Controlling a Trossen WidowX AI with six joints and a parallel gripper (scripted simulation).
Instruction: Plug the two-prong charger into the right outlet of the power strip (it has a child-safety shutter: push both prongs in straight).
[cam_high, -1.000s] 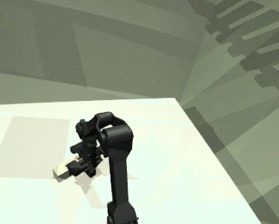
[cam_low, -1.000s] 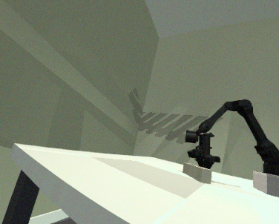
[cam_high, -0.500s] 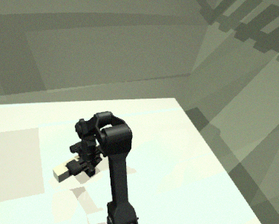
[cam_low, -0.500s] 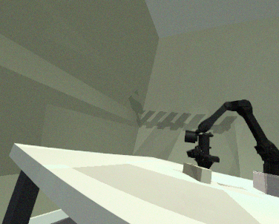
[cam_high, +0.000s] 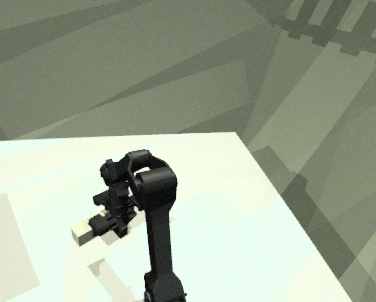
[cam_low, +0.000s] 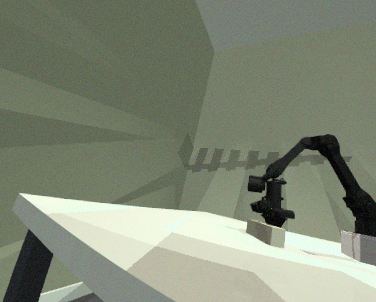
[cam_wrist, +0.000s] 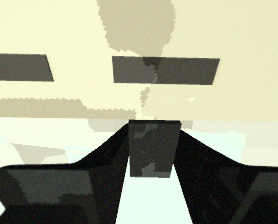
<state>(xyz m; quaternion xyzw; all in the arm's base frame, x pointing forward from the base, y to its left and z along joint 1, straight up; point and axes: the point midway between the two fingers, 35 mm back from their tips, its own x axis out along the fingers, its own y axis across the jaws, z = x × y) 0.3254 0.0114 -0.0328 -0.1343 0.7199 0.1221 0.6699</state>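
Right now the charger is 20 mm ahead of my gripper tip, 10 mm to the left of it and 10 mm above it.
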